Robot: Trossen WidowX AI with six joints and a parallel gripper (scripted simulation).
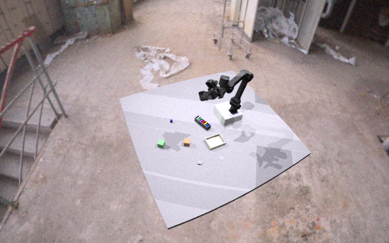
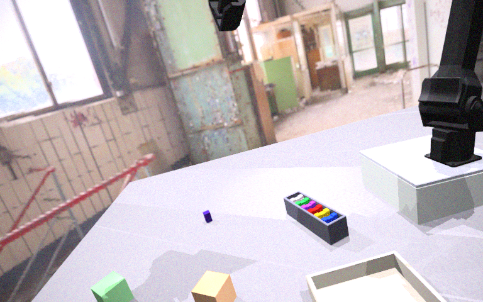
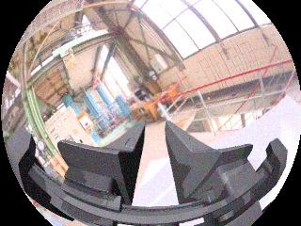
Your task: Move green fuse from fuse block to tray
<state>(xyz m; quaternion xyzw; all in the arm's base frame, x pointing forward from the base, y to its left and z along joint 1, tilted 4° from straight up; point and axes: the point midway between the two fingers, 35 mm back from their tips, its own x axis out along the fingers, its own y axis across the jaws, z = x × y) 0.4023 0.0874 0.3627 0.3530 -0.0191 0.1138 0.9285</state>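
Right now my gripper tip is 140 mm past the green fuse, 190 mm to the left of it and 430 mm above it. Also, from my gripper tip: cream tray 130 mm behind, 40 mm to the left, 450 mm below; tan cube 60 mm ahead, 50 mm to the right, 430 mm below; green cube 230 mm ahead, 120 mm to the right, 430 mm below.
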